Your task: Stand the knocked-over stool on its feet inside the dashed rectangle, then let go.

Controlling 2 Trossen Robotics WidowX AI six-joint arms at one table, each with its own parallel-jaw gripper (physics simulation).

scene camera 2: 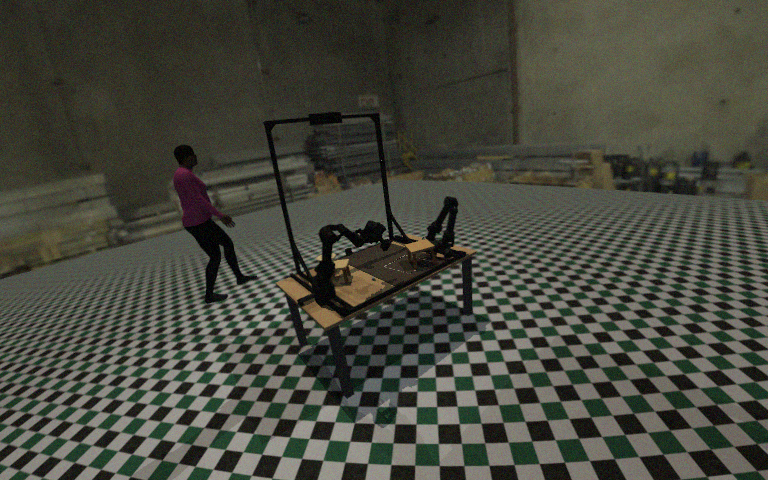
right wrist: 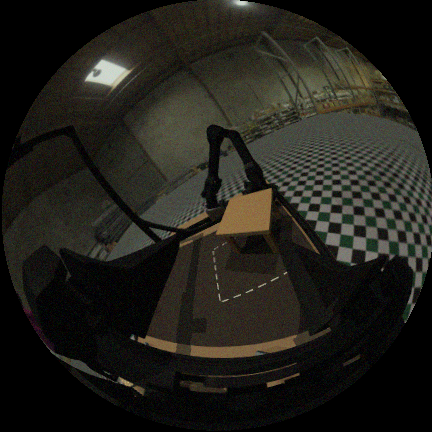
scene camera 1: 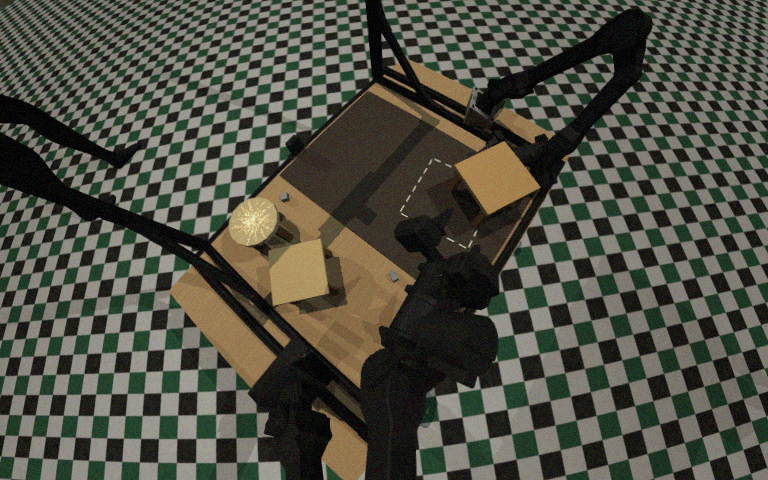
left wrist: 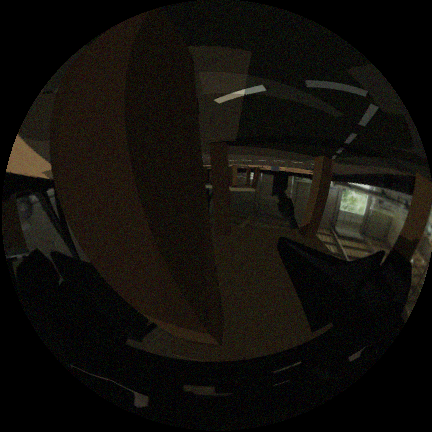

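Where they show: left gripper, fingertip midpoint: [scene camera 1: 481,168] [left wrist: 227,242]; right gripper, fingertip midpoint: [scene camera 2: 388,235] [right wrist: 230,243] [scene camera 1: 464,227]; left arm's base, link origin: [scene camera 2: 430,238] [right wrist: 212,205] [scene camera 1: 484,104]; right arm's base, link origin: [scene camera 2: 322,281] [scene camera 1: 293,393] [left wrist: 279,191].
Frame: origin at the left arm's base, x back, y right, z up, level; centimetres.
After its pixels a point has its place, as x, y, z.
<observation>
The square-topped wooden stool [scene camera 1: 496,176] @(-31.7, -4.9, 6.2) [scene camera 2: 420,246] @(-33.3, -6.7, 6.2) [right wrist: 247,213] @(-33.5, -4.7, 6.1) stands upright on its legs over the far right part of the dashed rectangle [scene camera 1: 414,190] [right wrist: 220,300] [left wrist: 239,93]. I cannot tell whether all its feet are inside the line. My left gripper [scene camera 1: 541,159] [scene camera 2: 441,249] [left wrist: 227,242] @(-27.2, -1.8, 1.9) is open, close against the stool's right side. The stool's underside and legs [left wrist: 250,282] @(-27.9, -4.3, 4.9) fill the left wrist view. My right gripper [scene camera 1: 419,233] [scene camera 2: 377,235] @(-53.8, 3.8, 19.9) [right wrist: 230,243] @(-53.8, 3.8, 19.9) is open and empty, above the rectangle's near side and pointing at the stool.
A round-topped stool [scene camera 1: 254,221] @(-59.5, 52.1, 4.2) and a second square stool [scene camera 1: 298,272] @(-68.4, 35.4, 4.2) stand on the wooden table [scene camera 1: 215,324] @(-89.5, 58.9, -7.1) [scene camera 2: 296,288] @(-87.3, 56.8, -7.1) at the left. Two small grey blocks [scene camera 1: 285,196] @(-47.2, 53.4, -5.6) [scene camera 1: 393,275] @(-61.5, 14.0, -5.5) lie on it. A black gantry frame [scene camera 1: 375,38] @(9.4, 39.9, 9.1) spans the table. A person [scene camera 2: 196,210] walks at the far left.
</observation>
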